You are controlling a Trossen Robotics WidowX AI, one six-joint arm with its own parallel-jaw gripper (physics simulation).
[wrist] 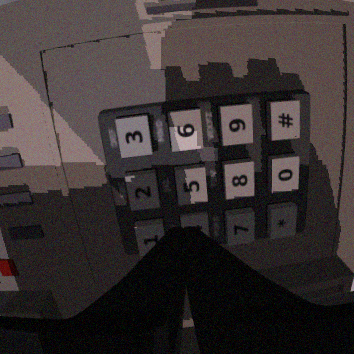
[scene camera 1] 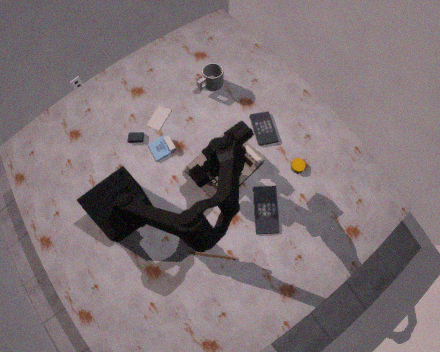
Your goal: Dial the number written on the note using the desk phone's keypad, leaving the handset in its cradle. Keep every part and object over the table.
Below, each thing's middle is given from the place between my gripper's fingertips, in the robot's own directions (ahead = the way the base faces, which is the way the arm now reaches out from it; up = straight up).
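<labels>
With the 1 key [wrist: 148, 232], my hand is 10 mm short of it. The 2 key [wrist: 142, 189] is 10 mm ahead of my hand and 20 mm to the right of it, while the 7 key [wrist: 239, 223] sits 10 mm to the right of my hand and 20 mm behind it. And the keypad [wrist: 163, 159], that's 10 mm behind my hand and 20 mm to the right of it.
</labels>
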